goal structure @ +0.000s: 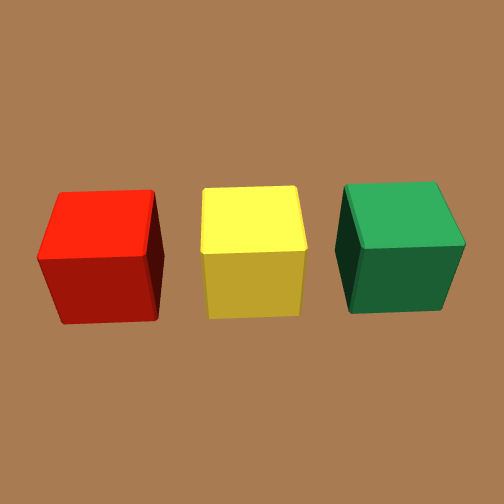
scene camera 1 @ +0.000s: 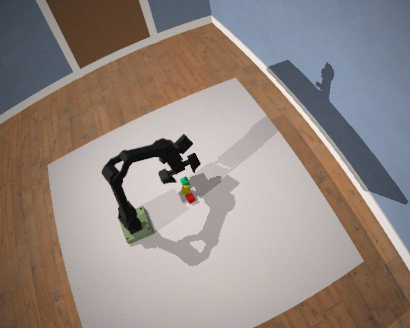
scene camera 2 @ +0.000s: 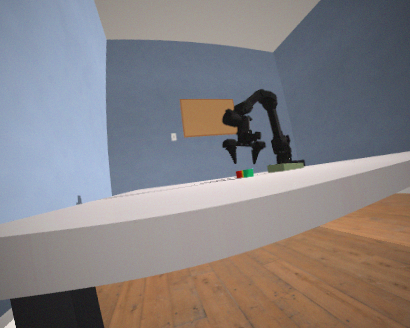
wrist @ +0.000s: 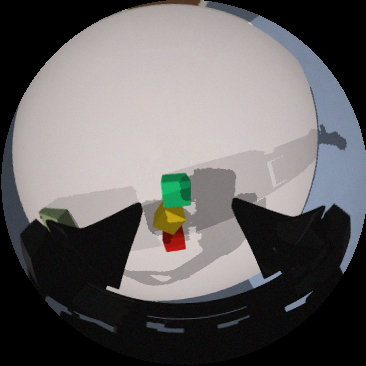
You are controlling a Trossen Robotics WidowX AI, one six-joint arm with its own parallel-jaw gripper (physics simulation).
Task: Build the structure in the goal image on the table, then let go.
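Seen in the pictures: gripper, fingertip midpoint: [scene camera 1: 184, 177] [scene camera 2: 245, 164] [wrist: 187, 205]; arm's base, origin of the base link: [scene camera 1: 134, 226] [scene camera 2: 283, 164].
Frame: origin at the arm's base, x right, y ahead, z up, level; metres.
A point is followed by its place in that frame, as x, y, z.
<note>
A green cube [scene camera 1: 184, 180] @(-0.113, 0.303, -0.002) [scene camera 2: 249, 172] @(-0.131, 0.306, -0.017) [wrist: 175, 192] @(-0.117, 0.302, -0.003), a yellow cube [scene camera 1: 186, 190] @(-0.061, 0.291, -0.003) [wrist: 169, 220] @(-0.078, 0.291, -0.003) and a red cube [scene camera 1: 190, 198] @(-0.015, 0.291, -0.003) [scene camera 2: 239, 174] @(-0.040, 0.307, -0.020) [wrist: 174, 242] @(-0.032, 0.293, -0.003) sit on the white table [scene camera 1: 280, 250] @(0.391, 0.534, -0.036) [scene camera 2: 150, 230] @(-0.647, 0.690, -0.044) in a short row, with yellow in the middle. The yellow cube is turned relative to the green one. Whether the cubes touch is hard to tell. In the scene camera 2 view the yellow cube is mostly hidden. My gripper [scene camera 1: 184, 175] @(-0.114, 0.311, 0.022) [scene camera 2: 245, 163] @(-0.114, 0.311, 0.022) [wrist: 187, 205] @(-0.114, 0.311, 0.022) is open and empty, pointing down above the cubes.
The arm's green base plate [scene camera 1: 143, 229] @(0.035, 0.036, 0.004) [scene camera 2: 285, 167] @(-0.082, 0.064, -0.019) [wrist: 56, 217] @(-0.082, 0.069, -0.002) stands on the table beside the row. Shadows of the arm fall across the table and cubes. A wooden floor [scene camera 1: 30, 210] [scene camera 2: 200, 285] lies around and below the table.
</note>
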